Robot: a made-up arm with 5 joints. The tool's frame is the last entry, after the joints.
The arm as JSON. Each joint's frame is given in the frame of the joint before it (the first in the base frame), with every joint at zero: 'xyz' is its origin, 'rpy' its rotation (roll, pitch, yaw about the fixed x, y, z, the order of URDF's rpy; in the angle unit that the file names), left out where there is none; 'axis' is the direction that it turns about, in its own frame. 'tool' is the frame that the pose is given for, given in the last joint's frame.
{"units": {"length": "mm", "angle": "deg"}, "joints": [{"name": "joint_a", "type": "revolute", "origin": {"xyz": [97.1, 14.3, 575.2], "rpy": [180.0, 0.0, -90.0]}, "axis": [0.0, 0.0, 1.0]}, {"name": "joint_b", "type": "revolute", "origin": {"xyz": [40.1, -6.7, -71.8], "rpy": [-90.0, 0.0, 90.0]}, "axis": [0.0, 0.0, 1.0]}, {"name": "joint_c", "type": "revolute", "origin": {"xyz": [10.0, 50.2, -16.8], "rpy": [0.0, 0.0, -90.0]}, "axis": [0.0, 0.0, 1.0]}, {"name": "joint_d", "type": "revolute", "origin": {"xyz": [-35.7, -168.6, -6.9], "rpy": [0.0, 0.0, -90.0]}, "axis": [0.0, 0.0, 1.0]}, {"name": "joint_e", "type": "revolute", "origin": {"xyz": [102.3, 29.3, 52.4], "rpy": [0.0, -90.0, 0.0]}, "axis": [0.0, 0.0, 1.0]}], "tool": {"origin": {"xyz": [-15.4, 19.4, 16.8], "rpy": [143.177, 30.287, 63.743]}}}
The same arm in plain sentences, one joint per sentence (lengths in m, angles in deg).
The arm has five revolute joints in a row. What follows holds with every joint at zero, and every direction is one of the base frame's. Joint 1 is mounted 0.0971 m along +x and 0.0143 m along +y and 0.5752 m along +z from the base frame's origin and turns about -z. Joint 2 is mounted 0.0067 m along +x and 0.0401 m along -y and 0.0718 m along +z from joint 1 and turns about +y. Joint 3 is mounted 0.01 m along -x and 0.0168 m along -y and 0.0502 m along +z from joint 2 and turns about +y. Joint 4 is mounted 0.1686 m along +x and 0.0069 m along -y and 0.0357 m along +z from joint 3 and turns about +y. Joint 5 is mounted 0.1023 m along +x and 0.0524 m along +y and 0.0293 m along -z from joint 4 and turns about -x. The tool frame, which is the frame that the pose is given for, is mounted 0.0168 m along -x and 0.0154 m along -y and 0.0194 m along -z from joint 5; its axes are the base frame's turned by roll 7.54, pitch 50.75 and yaw 37.14 deg (as in URDF: about the fixed x, then y, then z).
